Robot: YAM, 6 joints.
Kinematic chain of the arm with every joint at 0, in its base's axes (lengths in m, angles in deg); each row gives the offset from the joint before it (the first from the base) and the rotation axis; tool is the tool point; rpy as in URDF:
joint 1: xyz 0 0 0.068 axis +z
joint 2: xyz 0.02 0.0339 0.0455 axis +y
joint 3: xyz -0.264 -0.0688 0 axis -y
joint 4: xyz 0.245 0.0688 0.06 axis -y
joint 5: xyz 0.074 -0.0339 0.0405 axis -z
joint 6: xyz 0.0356 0 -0.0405 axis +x
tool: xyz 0 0 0 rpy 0 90 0
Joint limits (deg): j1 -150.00..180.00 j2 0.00..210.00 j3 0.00..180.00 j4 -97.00..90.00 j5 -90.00..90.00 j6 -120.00..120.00
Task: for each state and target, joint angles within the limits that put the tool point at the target. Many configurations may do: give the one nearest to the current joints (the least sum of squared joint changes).
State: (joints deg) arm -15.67 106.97 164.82 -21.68 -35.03 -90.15
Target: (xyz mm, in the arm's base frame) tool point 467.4 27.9 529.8
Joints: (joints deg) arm 1.23 130.72 162.19 -10.70 -30.07 -90.15
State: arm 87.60 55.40 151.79 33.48 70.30 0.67
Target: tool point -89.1 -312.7 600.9
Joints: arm 68.15 50.72 153.53 35.00 71.03 0.67
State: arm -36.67 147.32 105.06 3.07 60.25 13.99
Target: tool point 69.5 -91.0 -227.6
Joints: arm -37.44 189.90 61.93 -7.22 57.43 13.99
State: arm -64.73 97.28 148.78 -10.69 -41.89 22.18
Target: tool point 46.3 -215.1 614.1
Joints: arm -84.23 82.66 126.27 -28.32 -43.32 22.18
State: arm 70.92 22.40 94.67 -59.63 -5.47 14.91
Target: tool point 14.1 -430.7 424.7
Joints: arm 92.16 7.76 132.83 -35.36 -3.50 14.91
